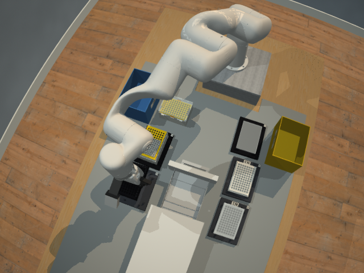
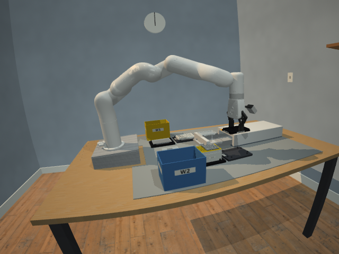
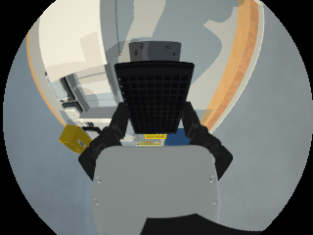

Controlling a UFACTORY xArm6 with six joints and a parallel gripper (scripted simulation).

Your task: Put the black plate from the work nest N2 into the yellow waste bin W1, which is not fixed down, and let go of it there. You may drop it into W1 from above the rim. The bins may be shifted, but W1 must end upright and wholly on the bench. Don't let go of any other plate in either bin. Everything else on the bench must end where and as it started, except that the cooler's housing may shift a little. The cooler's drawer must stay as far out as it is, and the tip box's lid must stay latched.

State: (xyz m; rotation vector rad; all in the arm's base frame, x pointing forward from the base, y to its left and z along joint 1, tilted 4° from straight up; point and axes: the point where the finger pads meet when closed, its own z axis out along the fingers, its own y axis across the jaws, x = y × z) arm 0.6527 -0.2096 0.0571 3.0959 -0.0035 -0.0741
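My hand is 34 cm past the yellow waste bin W1, 53 cm to the right of it and 12 cm above it. The rest, counted from my hand: yellow-topped tip box: 18 cm behind, 10 cm below; then black plate: 1 cm below; then work nest N2: 15 cm below.
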